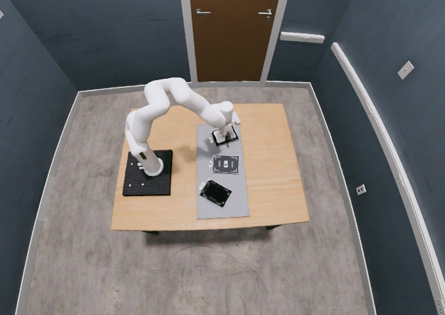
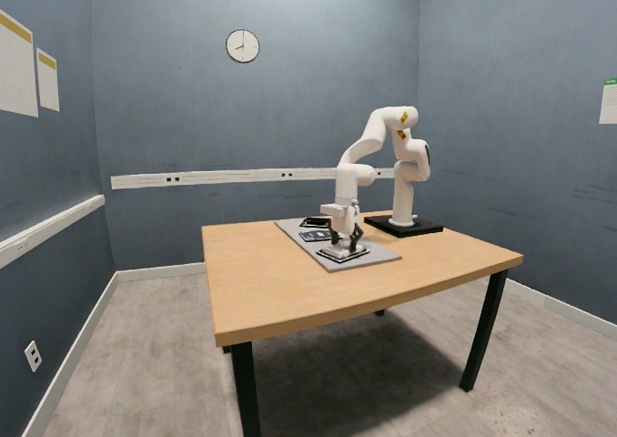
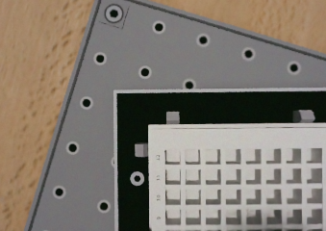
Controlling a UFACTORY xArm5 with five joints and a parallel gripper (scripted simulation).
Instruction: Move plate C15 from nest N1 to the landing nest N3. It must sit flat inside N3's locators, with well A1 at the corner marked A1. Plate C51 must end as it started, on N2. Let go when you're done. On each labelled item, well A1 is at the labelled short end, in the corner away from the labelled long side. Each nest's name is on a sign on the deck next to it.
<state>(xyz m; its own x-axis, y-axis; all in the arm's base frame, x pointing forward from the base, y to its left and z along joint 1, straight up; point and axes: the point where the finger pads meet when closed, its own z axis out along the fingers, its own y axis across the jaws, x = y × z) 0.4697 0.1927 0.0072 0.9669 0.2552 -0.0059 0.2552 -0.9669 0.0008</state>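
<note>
The white plate is 1 cm below my hand. From my hand the other things lie so: black plate (39 cm to the right, 10 cm behind, 1 cm below); then black nest (2 cm below).
</note>
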